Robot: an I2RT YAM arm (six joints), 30 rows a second.
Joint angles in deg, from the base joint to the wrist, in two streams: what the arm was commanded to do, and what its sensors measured. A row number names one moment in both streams.
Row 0, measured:
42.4, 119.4, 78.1, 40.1, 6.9, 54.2
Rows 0 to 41, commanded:
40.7, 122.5, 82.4, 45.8, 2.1, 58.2
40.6, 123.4, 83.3, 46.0, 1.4, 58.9
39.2, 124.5, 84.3, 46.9, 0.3, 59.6
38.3, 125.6, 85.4, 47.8, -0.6, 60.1
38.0, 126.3, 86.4, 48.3, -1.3, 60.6
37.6, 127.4, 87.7, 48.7, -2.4, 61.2
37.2, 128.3, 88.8, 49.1, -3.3, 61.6
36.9, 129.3, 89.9, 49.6, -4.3, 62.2
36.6, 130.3, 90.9, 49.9, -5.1, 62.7
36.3, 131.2, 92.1, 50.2, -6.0, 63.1
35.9, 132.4, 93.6, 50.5, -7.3, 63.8
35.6, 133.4, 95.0, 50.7, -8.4, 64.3
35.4, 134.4, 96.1, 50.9, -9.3, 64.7
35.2, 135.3, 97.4, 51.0, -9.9, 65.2
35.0, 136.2, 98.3, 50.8, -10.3, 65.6
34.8, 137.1, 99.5, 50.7, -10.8, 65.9
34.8, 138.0, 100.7, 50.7, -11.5, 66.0
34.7, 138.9, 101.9, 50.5, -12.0, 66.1
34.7, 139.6, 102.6, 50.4, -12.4, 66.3
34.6, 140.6, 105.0, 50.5, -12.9, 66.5
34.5, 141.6, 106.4, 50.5, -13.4, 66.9
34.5, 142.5, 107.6, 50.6, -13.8, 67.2
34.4, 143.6, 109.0, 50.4, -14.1, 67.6
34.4, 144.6, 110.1, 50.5, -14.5, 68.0
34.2, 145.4, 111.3, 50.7, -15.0, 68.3
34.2, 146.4, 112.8, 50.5, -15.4, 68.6
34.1, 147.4, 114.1, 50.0, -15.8, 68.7
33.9, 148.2, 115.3, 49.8, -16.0, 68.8
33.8, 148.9, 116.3, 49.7, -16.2, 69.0
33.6, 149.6, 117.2, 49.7, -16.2, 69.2
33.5, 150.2, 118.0, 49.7, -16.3, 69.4
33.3, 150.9, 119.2, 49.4, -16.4, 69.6
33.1, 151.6, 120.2, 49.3, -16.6, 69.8
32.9, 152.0, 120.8, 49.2, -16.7, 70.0
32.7, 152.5, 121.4, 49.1, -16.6, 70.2
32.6, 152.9, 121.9, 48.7, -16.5, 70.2
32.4, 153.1, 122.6, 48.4, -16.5, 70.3
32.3, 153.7, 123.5, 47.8, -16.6, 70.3
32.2, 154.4, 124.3, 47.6, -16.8, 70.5
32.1, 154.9, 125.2, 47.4, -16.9, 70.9
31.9, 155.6, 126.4, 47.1, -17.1, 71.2
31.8, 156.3, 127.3, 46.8, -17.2, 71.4
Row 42, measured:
32.2, 155.1, 123.5, 46.1, -15.5, 70.3
